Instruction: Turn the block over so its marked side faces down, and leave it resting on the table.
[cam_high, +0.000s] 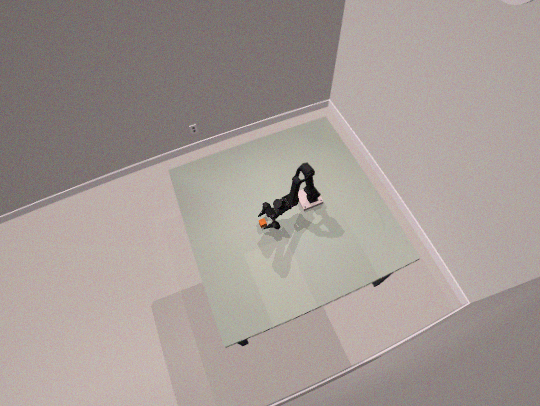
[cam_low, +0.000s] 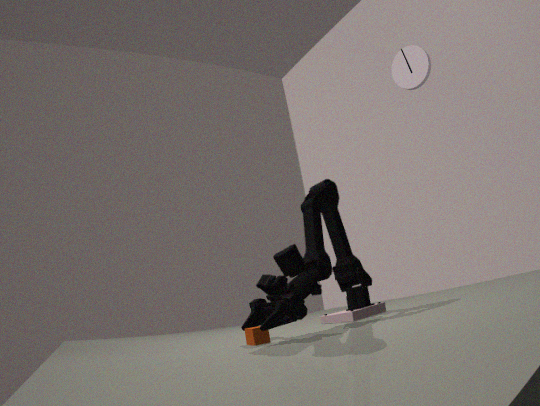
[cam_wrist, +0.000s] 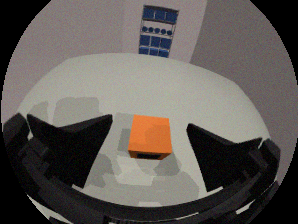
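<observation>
Right now the orange block is 20 mm behind my gripper tip and 20 mm below it.
</observation>
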